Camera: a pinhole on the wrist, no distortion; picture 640 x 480 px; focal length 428.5 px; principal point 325.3 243.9 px. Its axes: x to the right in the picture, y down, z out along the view. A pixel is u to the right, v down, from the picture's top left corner.
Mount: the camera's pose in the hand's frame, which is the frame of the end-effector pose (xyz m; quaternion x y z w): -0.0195 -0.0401 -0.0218 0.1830 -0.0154 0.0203 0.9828
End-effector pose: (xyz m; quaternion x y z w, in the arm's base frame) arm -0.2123 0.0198 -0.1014 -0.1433 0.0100 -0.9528 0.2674
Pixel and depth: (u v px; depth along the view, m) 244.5 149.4 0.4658
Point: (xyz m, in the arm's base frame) -0.1717 0.3620 0.2547
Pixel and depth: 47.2 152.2 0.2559
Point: -0.1010 0.2895 0.0492
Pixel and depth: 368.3 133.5 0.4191
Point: -0.2816 0.2785 0.2493
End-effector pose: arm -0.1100 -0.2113 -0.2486 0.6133 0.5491 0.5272 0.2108
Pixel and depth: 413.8 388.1 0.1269
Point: -0.0315 -0.1596 -0.3257
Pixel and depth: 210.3 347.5 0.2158
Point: 0.0434 -0.2024 -0.4130
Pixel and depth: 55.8 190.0 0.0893
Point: -0.0874 -0.2366 -0.3712
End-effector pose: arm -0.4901 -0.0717 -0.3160 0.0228 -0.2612 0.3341 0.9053
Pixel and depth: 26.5 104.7 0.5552
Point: -0.6837 -0.7321 -0.1010
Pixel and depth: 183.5 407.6 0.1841
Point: -0.5989 -0.1944 -0.2040
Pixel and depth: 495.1 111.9 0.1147
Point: -0.4385 -0.1605 -0.2248
